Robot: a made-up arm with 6 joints.
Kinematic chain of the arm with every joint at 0, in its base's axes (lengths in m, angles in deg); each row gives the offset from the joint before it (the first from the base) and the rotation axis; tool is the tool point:
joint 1: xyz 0 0 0.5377 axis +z
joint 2: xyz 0.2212 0 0 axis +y
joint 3: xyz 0 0 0.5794 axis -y
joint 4: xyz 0 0 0.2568 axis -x
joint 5: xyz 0.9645 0 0 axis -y
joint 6: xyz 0.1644 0 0 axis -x
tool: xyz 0 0 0
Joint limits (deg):
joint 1: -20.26..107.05
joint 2: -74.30..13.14
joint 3: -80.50..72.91
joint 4: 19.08..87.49
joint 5: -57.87..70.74
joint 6: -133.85..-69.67
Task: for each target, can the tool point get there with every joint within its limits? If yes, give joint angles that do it. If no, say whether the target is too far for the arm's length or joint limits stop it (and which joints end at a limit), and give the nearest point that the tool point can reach.
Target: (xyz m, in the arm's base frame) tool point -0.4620 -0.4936 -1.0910
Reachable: no: joint limits stop it (at a limit: joint 1, joint 2, joint 3) | nearest point 0.4130 -0.2212 -0.0027 | short by 1.423 m
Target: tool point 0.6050 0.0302 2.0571
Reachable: yes | joints 11.13 -18.56 29.93 68.01 -34.87 -115.53
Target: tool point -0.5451 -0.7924 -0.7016
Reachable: no: joint limits stop it (at a limit: joint 1, joint 2, joint 3) | nearest point 0.3957 -0.2571 0.0309 | short by 1.307 m
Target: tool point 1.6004 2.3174 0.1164
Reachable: no: too far | nearest point 0.8136 1.1781 0.6703 | short by 1.491 m
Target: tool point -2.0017 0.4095 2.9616
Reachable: no: too far | nearest point -0.9477 0.1939 1.8100 | short by 1.576 m
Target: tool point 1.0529 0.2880 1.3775
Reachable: yes | joints 11.74 -24.01 -24.13 50.39 32.35 -116.66
